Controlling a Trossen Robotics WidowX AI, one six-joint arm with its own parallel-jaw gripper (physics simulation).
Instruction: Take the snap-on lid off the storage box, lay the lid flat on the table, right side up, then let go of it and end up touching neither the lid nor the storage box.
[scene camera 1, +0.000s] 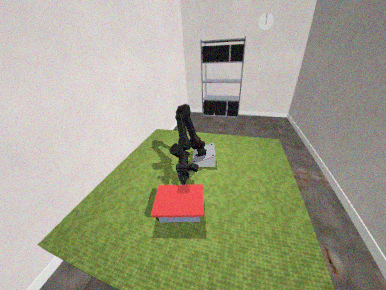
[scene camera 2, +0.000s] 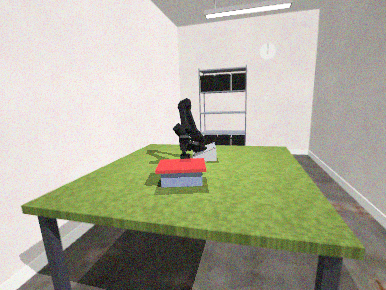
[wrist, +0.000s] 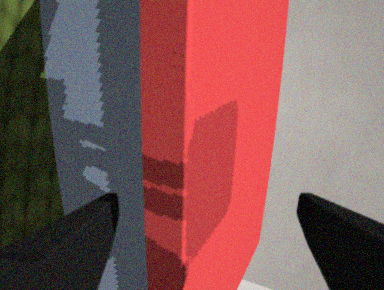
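Observation:
The red lid (scene camera 1: 179, 201) (scene camera 2: 181, 166) (wrist: 230, 75) sits level on top of the blue-grey storage box (scene camera 1: 180, 219) (scene camera 2: 181, 180) (wrist: 82, 60), which stands upright on the table. My gripper (scene camera 1: 184, 183) (scene camera 2: 185, 156) (wrist: 209, 203) is open and empty, at the lid's far edge. In the wrist view the lid's edge runs between the two spread fingertips, with one fingertip in front of the box's wall and the other past the lid's top face. I cannot tell whether either finger touches the lid or box. The box's inside is hidden.
The green table top (scene camera 1: 250, 225) (scene camera 2: 260, 200) (wrist: 10, 15) extends around the box. A pale grey wedge-shaped block (scene camera 1: 208, 161) (scene camera 2: 209, 153) stands behind the box, beside the arm. A shelf rack (scene camera 1: 202, 75) (scene camera 2: 246, 105) stands against the back wall, beyond the table.

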